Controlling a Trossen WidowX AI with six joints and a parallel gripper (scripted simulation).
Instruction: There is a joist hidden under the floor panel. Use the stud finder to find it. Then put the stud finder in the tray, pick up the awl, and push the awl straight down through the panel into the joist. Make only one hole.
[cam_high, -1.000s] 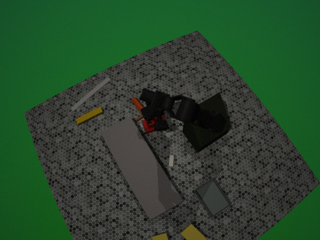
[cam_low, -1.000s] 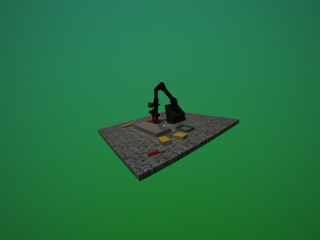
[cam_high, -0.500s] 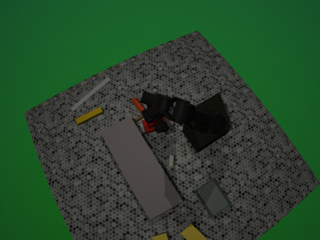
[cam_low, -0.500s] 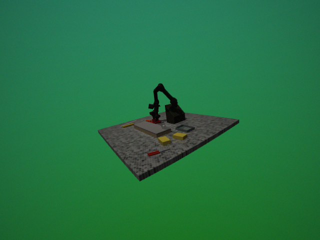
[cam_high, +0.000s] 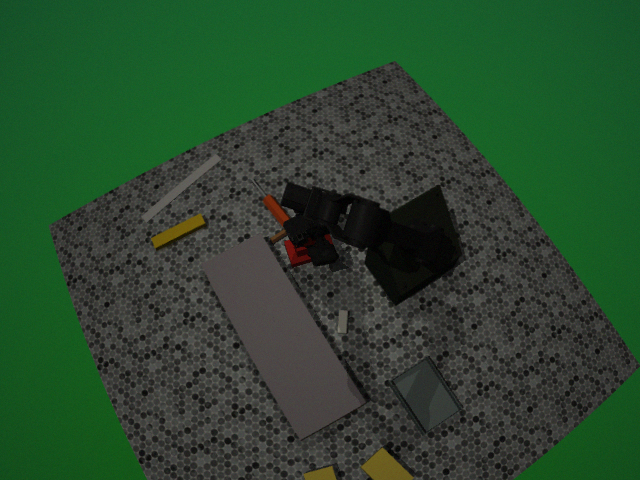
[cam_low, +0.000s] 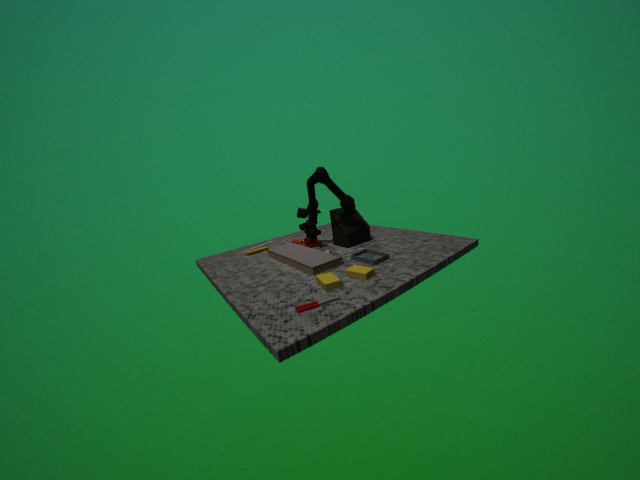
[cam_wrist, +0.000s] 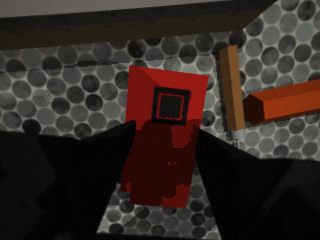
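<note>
Now: gripper tip 10 mm past the awl, 80 mm to the left of it and 20 mm above it. The rest, counted from my gripper tip: red stud finder (10 mm ahead, 20 mm above); then orange-handled tool (210 mm to the right, 10 mm below); then small white block (40 mm ahead, 220 mm to the left, 20 mm below).
</note>
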